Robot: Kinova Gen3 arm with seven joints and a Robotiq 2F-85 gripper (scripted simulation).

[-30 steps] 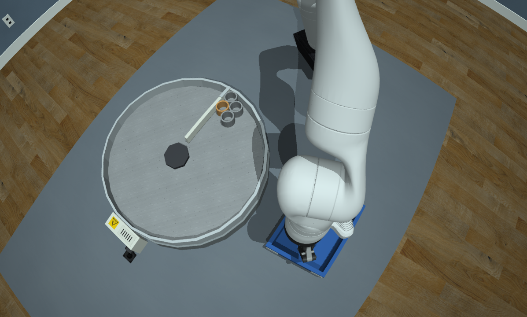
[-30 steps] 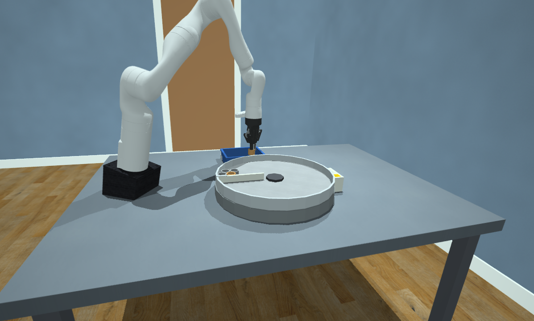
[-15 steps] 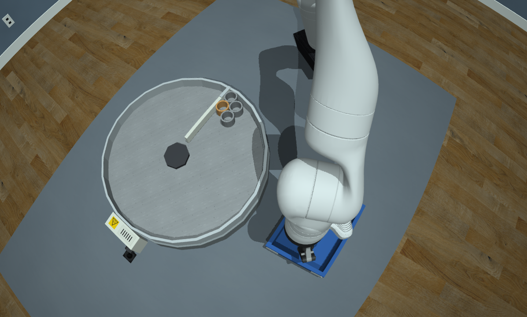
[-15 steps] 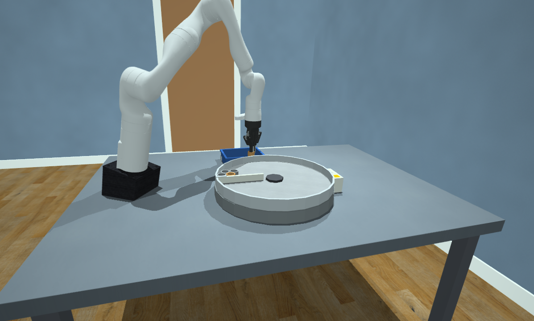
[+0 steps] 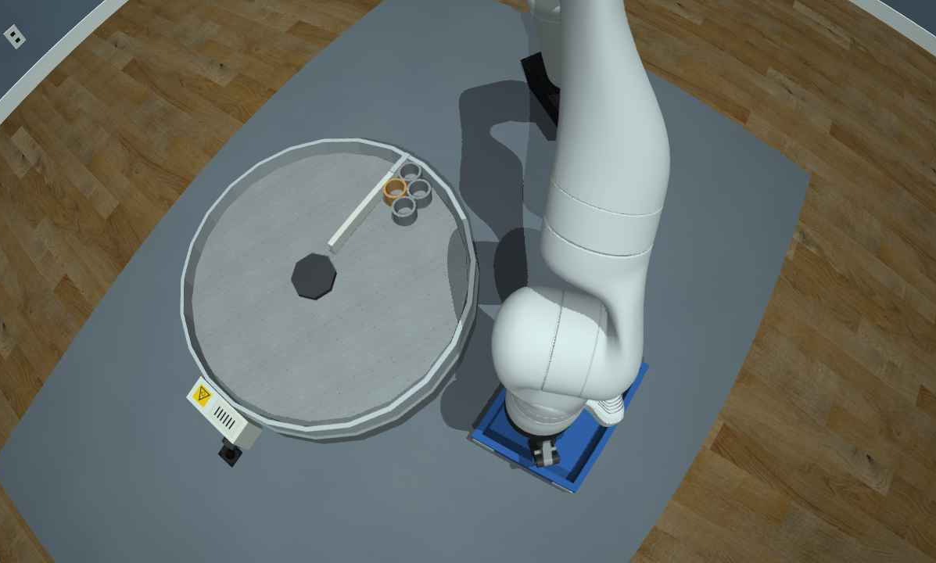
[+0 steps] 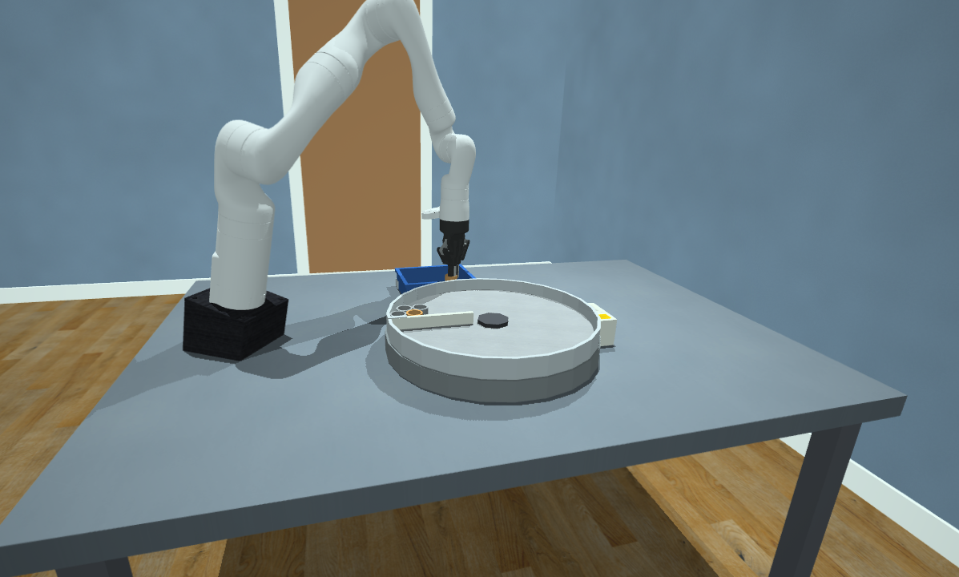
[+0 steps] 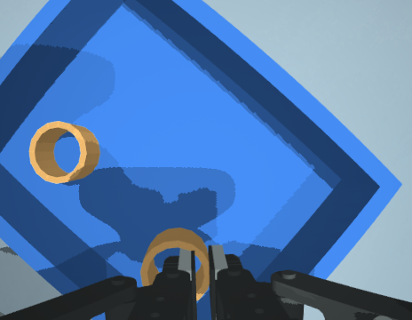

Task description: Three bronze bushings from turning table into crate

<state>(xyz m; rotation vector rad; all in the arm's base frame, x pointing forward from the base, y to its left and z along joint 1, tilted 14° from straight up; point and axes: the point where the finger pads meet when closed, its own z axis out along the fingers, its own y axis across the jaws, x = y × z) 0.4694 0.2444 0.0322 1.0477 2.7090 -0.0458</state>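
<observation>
The blue crate lies 50 mm behind my hand, 30 mm below it and 20 mm to the left of it. The rest, counted from my hand: turning table 340 mm to the right, 10 mm below, 10 mm ahead.
</observation>
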